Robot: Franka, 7 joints.
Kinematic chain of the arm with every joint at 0, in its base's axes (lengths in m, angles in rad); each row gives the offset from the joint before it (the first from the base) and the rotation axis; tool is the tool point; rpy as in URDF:
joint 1: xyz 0 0 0.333 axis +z
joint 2: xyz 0 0 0 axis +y
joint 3: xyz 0 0 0.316 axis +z
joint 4: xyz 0.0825 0 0 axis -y
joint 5: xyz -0.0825 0 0.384 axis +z
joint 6: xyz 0 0 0 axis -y
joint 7: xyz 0.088 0 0 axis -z
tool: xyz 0 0 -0.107 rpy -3.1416 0 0
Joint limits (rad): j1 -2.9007..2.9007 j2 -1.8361..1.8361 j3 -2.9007..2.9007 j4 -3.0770..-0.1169 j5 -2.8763..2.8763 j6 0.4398..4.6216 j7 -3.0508..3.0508
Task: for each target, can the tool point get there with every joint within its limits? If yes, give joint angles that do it. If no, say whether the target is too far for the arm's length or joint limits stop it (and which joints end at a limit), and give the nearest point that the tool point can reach.
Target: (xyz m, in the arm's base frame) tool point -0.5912 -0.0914 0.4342
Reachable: yes | joints 1.4931 -1.2239 1.5566 -2.0272 1.5469 2.7486 -1.4012
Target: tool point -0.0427 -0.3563 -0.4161
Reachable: no: joint limits stop it (at a limit: joint 2) | nearest point -0.0418 -0.3487 -0.3564 | short by 0.060 m
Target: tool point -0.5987 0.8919 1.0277
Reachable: no: too far | nearest point -0.4015 0.5981 0.7989 | short by 0.421 m
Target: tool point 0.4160 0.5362 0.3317
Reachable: yes | joints 0.7155 0.7961 0.0094 -1.2708 1.2337 1.1089 0.9025
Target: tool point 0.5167 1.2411 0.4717
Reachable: no: too far | nearest point 0.3280 0.7878 0.4210 | short by 0.494 m
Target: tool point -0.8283 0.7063 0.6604
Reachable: no: too far | nearest point -0.6251 0.5331 0.5801 | short by 0.279 m
